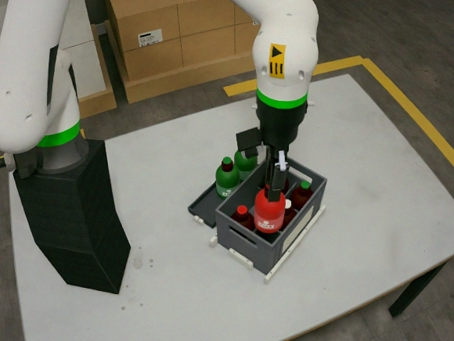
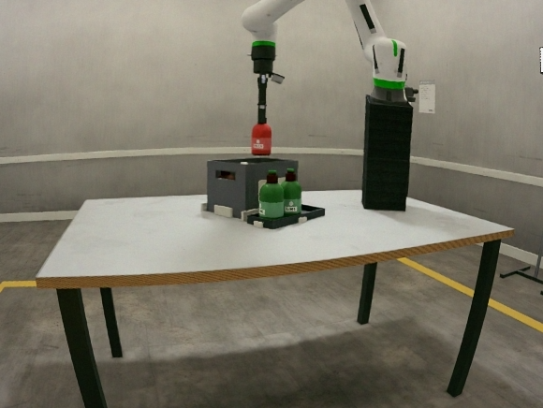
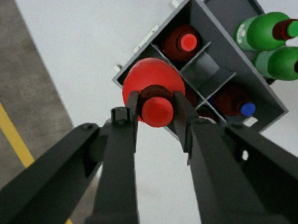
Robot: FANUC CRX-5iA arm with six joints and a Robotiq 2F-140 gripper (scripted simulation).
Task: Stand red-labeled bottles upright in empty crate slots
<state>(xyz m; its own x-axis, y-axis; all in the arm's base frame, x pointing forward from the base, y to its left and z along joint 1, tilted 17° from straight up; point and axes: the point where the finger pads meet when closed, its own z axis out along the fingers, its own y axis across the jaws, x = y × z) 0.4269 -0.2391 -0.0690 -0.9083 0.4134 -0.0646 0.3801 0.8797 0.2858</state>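
Right now the red-labeled bottle is 8 cm below my hand. Also, from my hand: dark tray (33 cm below, 25 cm to the left, 2 cm ahead); grey crate (26 cm below, 8 cm to the left, 6 cm ahead).
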